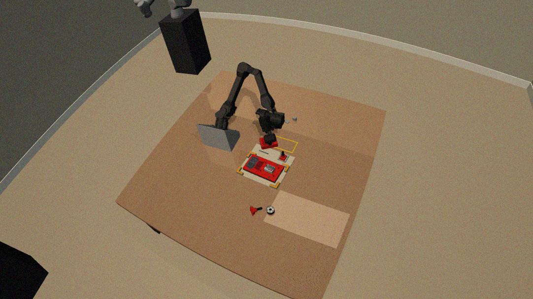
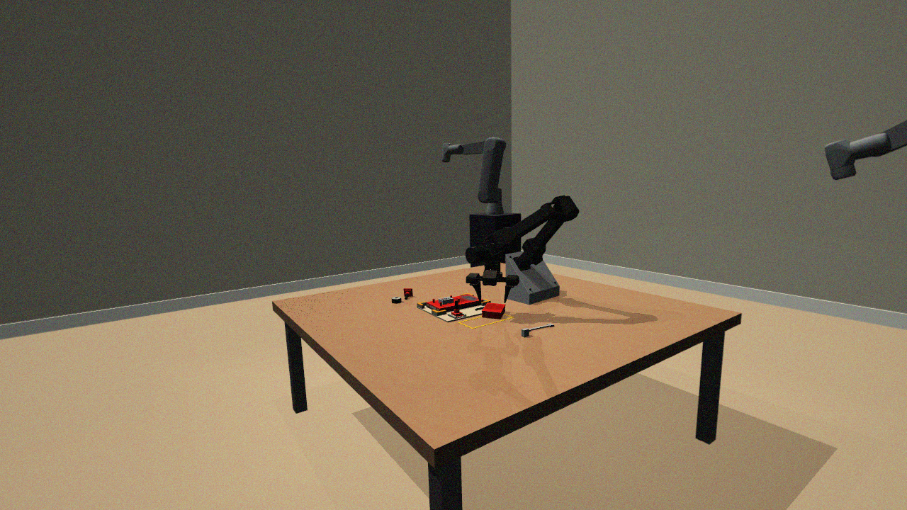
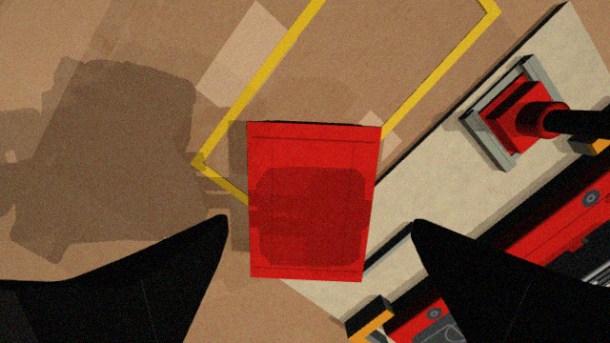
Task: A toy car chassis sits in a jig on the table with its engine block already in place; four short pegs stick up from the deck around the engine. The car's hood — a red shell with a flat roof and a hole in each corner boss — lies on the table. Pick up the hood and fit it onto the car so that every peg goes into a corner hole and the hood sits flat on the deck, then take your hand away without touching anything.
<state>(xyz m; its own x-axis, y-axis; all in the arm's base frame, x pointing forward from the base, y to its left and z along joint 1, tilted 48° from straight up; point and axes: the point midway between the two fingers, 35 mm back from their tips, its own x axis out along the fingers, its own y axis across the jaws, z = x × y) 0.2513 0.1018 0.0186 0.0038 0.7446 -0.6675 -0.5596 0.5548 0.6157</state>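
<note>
The red hood is 3 cm below my gripper tip. Also, from my gripper tip: round part: 16 cm ahead, 40 cm to the right, 4 cm below; then pale jig plate: 4 cm ahead, 16 cm to the right, 4 cm below.
</note>
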